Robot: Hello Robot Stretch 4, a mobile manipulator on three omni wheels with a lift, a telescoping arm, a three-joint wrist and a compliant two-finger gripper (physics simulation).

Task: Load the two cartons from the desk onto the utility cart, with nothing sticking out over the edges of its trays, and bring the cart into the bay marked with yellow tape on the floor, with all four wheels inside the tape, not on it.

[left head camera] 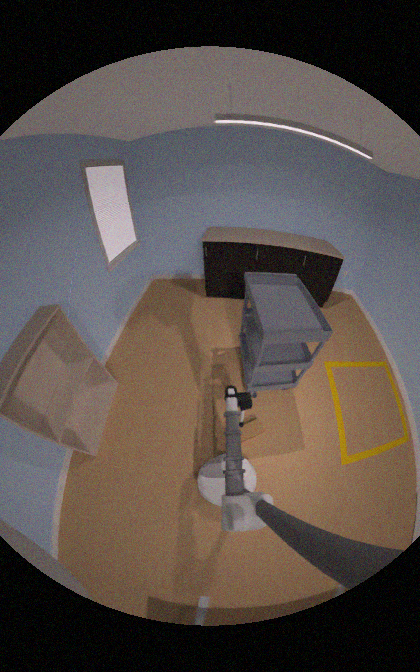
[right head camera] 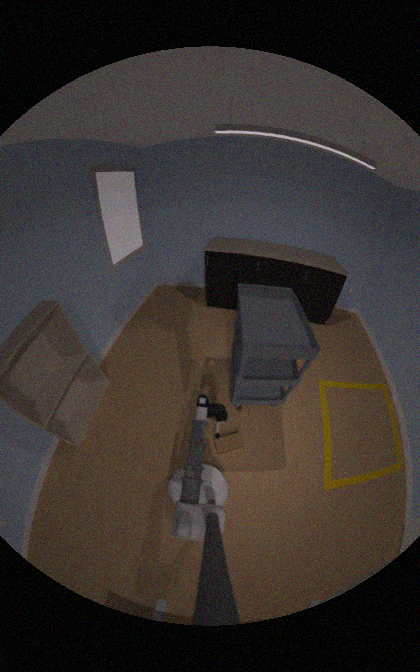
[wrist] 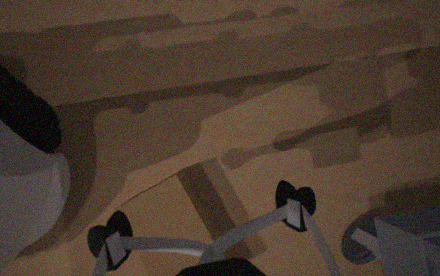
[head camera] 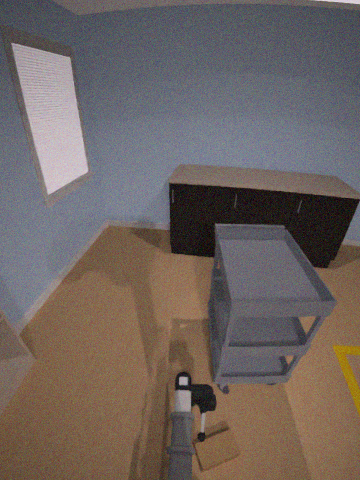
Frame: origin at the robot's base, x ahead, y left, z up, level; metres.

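Seen in the pictures: gripper, fingertip midpoint: [wrist: 205, 212] [head camera: 200, 421].
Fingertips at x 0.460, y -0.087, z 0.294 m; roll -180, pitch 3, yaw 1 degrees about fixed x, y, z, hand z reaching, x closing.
Observation:
A point is followed by its place in that frame.
A brown carton [head camera: 217, 450] {z 0.083, x 0.384, y -0.186 m} [left head camera: 252, 431] [right head camera: 230, 443] [wrist: 160, 210] {z 0.083, x 0.377, y -0.123 m} is low in the head view, near the floor; a darker strip runs along one side of it. My gripper [head camera: 201, 436] [left head camera: 241, 424] [right head camera: 217, 435] [wrist: 205, 212] {z 0.294, x 0.460, y -0.087 m} is open, its fingertips wide apart over the carton in the wrist view. Nothing is held between them; the height gap is hard to tell. The grey three-tray cart [head camera: 270, 270] {z 0.767, x 1.018, y -0.441 m} [left head camera: 285, 310] [right head camera: 272, 320] [wrist: 400, 245] {z 0.157, x 0.723, y -0.210 m} stands upright beyond the carton, left of the yellow tape bay [head camera: 346, 365] {z -0.025, x 0.895, y -1.191 m} [left head camera: 337, 410] [right head camera: 327, 435]. No carton shows on its visible tray surfaces. I cannot make out a second carton.
A dark cabinet [head camera: 200, 215] {z 0.518, x 2.155, y -0.115 m} [left head camera: 225, 270] [right head camera: 220, 280] with a tan top stands against the back wall, behind the cart. Pale box-shaped furniture [left head camera: 50, 390] [right head camera: 45, 375] stands at the left wall. My round white base [left head camera: 210, 482] [right head camera: 220, 487] is close to the carton.

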